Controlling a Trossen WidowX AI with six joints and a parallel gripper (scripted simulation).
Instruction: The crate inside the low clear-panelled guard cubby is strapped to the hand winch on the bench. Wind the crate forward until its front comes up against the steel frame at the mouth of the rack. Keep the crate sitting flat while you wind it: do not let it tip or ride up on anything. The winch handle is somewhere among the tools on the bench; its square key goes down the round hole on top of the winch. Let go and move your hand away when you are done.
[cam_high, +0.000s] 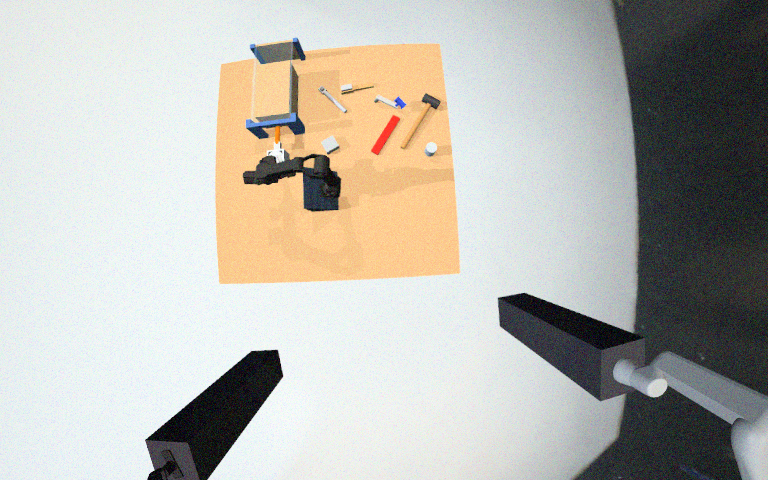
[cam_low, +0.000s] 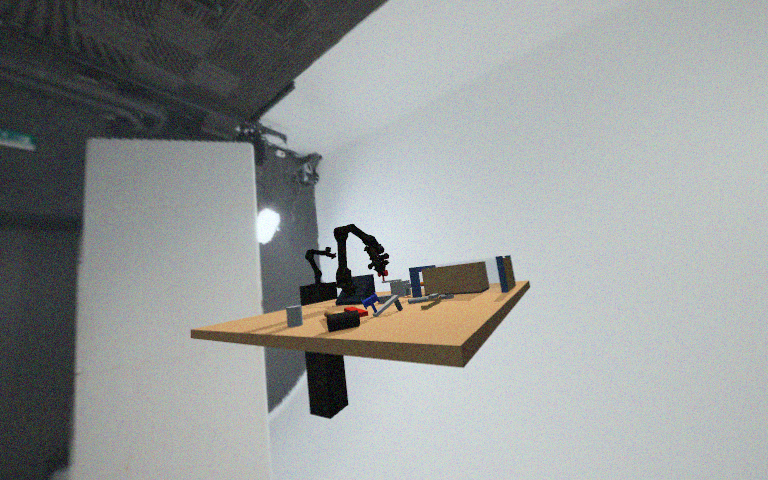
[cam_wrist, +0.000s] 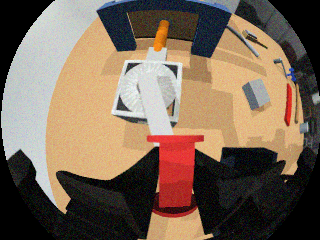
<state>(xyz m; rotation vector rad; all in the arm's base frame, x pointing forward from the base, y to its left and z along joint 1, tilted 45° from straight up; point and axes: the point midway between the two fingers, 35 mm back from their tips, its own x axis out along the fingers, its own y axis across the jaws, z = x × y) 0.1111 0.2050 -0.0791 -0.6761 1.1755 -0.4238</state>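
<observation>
Now: the winch handle 2 cm ahead of my gripper tip, 1 cm to the left of it and 3 cm below it. The rest, counted from my gripper tip: winch: 6 cm ahead, 3 cm to the left, 10 cm below; then red knob: 2 cm behind; then blue steel frame: 24 cm ahead, 2 cm to the left, 3 cm below.
</observation>
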